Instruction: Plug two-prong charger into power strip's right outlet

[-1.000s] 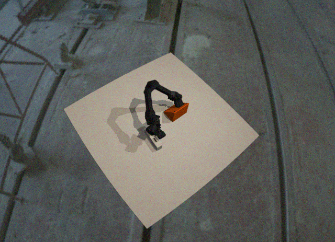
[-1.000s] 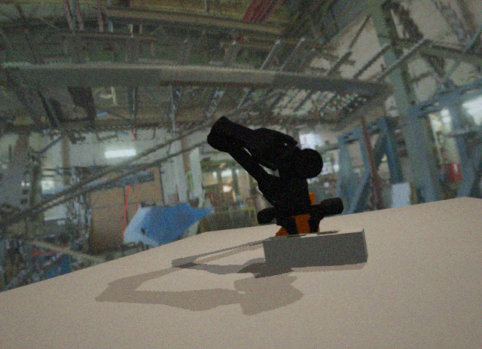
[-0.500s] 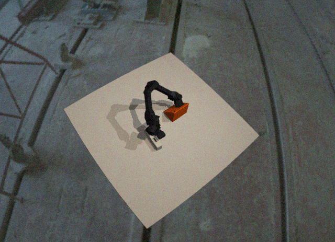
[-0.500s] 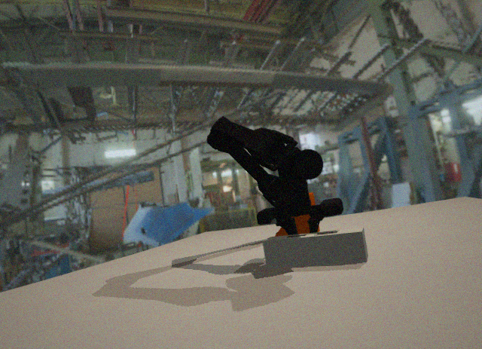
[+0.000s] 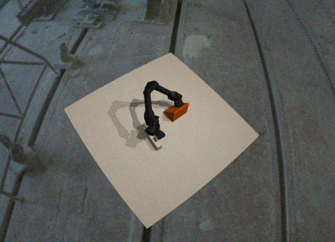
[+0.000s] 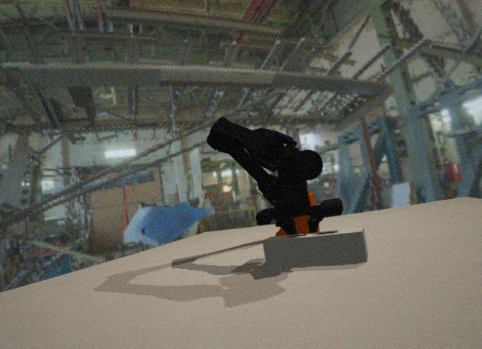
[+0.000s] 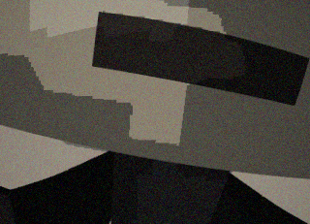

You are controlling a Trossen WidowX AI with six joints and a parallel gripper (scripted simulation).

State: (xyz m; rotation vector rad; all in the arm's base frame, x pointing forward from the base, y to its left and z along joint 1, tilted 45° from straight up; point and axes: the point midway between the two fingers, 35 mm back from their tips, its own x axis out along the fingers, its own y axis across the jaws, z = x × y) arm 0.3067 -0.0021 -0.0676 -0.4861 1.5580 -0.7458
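The dark charger is 20 mm ahead of my gripper tip and 10 mm above it.
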